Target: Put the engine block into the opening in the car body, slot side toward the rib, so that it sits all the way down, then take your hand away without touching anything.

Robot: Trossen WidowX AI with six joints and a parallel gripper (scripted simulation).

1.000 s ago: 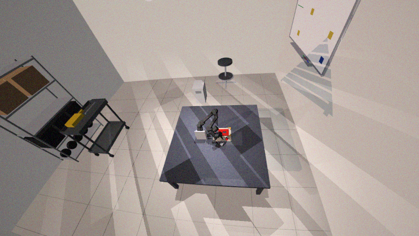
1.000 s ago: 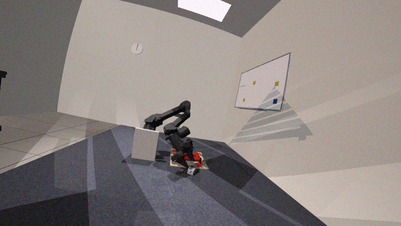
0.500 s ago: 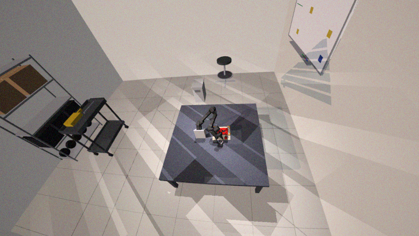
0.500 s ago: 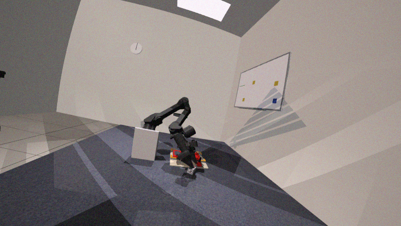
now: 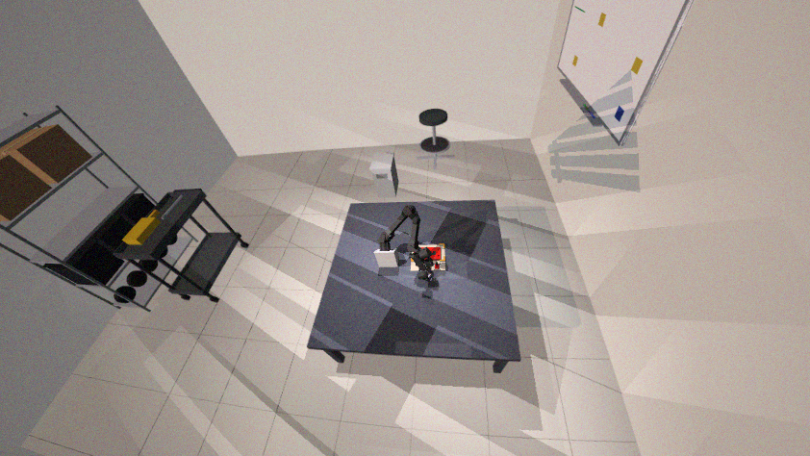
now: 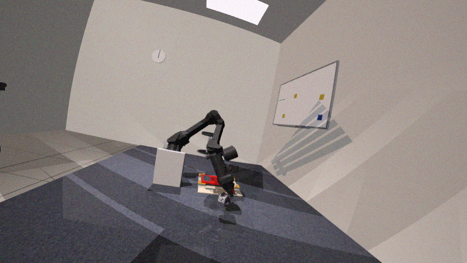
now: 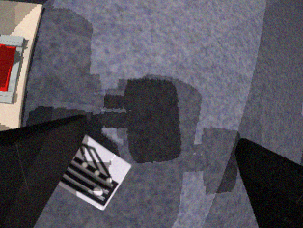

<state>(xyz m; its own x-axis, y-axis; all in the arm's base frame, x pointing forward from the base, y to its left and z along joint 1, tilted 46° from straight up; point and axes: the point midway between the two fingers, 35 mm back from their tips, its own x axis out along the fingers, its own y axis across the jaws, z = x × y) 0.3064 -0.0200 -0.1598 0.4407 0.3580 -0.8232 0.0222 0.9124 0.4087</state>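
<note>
My gripper tip is now 3 cm past the grey engine block, 4 cm to the right of it and 4 cm above it. Also, from my gripper tip: cream base plate (3 cm behind, 21 cm to the left, 4 cm below).
</note>
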